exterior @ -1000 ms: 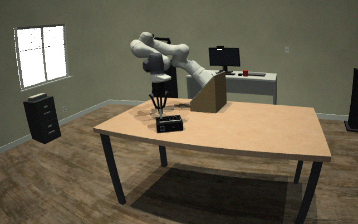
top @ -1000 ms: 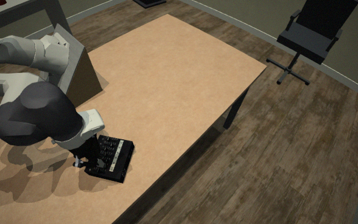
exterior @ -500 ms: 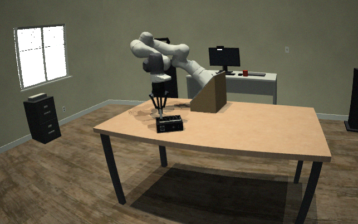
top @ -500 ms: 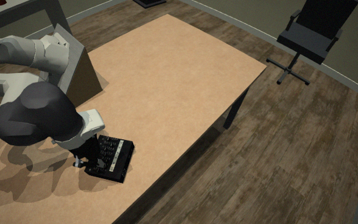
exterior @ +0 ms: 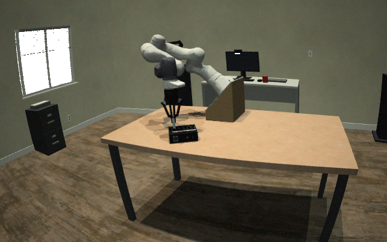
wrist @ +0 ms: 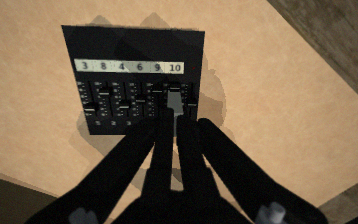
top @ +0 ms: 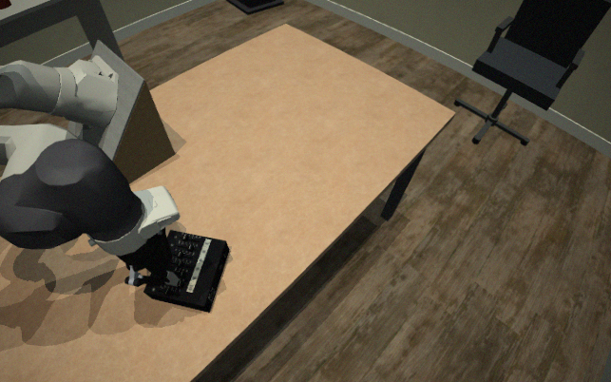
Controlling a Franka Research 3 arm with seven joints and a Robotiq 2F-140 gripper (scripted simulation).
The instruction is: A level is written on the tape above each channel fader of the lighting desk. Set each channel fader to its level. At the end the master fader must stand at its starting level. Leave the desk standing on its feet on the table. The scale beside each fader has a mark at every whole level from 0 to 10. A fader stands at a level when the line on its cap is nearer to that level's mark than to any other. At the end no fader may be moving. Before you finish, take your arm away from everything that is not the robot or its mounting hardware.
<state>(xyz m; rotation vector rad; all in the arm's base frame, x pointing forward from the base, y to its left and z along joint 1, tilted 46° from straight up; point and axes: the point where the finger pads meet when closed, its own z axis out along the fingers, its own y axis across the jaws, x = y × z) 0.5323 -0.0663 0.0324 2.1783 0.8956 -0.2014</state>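
The master fader is 10 mm ahead of my hand, 20 mm to the right of it and 30 mm below it.
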